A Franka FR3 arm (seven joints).
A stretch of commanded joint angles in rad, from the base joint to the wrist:
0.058 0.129 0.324 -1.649 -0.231 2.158 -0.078
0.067 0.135 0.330 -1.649 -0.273 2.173 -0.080
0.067 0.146 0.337 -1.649 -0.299 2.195 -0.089
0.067 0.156 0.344 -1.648 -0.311 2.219 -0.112
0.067 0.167 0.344 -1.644 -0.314 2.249 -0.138
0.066 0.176 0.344 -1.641 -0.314 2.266 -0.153
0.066 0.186 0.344 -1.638 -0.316 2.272 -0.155
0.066 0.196 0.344 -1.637 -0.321 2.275 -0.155
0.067 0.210 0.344 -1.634 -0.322 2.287 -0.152
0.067 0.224 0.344 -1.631 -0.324 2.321 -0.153
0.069 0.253 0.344 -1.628 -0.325 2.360 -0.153
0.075 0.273 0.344 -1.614 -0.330 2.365 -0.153
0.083 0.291 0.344 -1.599 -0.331 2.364 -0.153
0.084 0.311 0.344 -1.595 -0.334 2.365 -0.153
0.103 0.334 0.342 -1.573 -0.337 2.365 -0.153
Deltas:
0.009 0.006 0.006 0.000 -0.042 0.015 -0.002
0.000 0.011 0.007 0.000 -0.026 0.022 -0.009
0.000 0.010 0.007 0.001 -0.012 0.024 -0.023
0.000 0.011 0.000 0.004 -0.003 0.030 -0.026
-0.001 0.009 0.000 0.003 0.000 0.017 -0.015
0.000 0.010 0.000 0.003 -0.002 0.006 -0.002
0.000 0.010 0.000 0.001 -0.005 0.003 0.000
0.001 0.014 0.000 0.003 -0.001 0.012 0.003
0.000 0.014 0.000 0.003 -0.002 0.034 -0.001
0.002 0.029 0.000 0.003 -0.001 0.039 0.000
0.006 0.020 0.000 0.014 -0.005 0.005 0.000
0.008 0.018 0.000 0.015 -0.001 -0.001 0.000
0.001 0.020 0.000 0.004 -0.003 0.001 0.000
0.019 0.023 -0.002 0.022 -0.003 0.000 0.000

